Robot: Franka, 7 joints.
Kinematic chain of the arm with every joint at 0, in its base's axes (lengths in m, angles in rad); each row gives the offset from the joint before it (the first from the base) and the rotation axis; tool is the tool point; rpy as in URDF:
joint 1: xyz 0 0 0.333 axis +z
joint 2: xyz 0 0 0 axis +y
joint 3: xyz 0 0 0.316 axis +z
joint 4: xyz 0.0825 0 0 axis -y
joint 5: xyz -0.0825 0 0.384 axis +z
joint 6: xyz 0 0 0 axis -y
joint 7: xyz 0.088 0 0 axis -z
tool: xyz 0 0 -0.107 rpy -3.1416 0 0
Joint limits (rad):
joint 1: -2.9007..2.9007
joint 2: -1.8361..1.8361
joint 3: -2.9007..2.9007
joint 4: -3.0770..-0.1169
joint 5: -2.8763..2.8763
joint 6: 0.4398..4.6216
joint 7: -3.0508..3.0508
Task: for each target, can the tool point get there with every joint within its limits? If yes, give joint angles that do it. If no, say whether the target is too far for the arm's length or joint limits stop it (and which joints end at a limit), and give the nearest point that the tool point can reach.
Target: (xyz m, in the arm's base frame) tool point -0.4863 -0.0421 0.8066
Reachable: yes | joints 1.1159 -0.2327 1.5685 -1.1776 -1.7429 3.9978 1.5386
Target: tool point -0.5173 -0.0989 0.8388
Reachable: yes | joints -0.7634 -0.9439 -0.8440 -1.3812 1.0310 3.7064 -0.4157
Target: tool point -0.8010 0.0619 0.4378
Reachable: yes | joints -0.4328 -1.0324 -2.1611 -0.9306 1.1753 3.2378 -2.1203
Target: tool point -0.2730 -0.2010 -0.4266
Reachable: no: joint limits stop it (at a limit: joint 2) | nearest point -0.2679 -0.1972 -0.3585 | short by 0.068 m
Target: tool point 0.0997 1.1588 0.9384
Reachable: no: too far | nearest point 0.0652 0.7582 0.7291 | short by 0.453 m
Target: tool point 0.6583 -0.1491 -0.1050
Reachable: yes | joints -0.0254 1.5379 -0.2004 -0.9650 2.3086 2.8357 0.5528
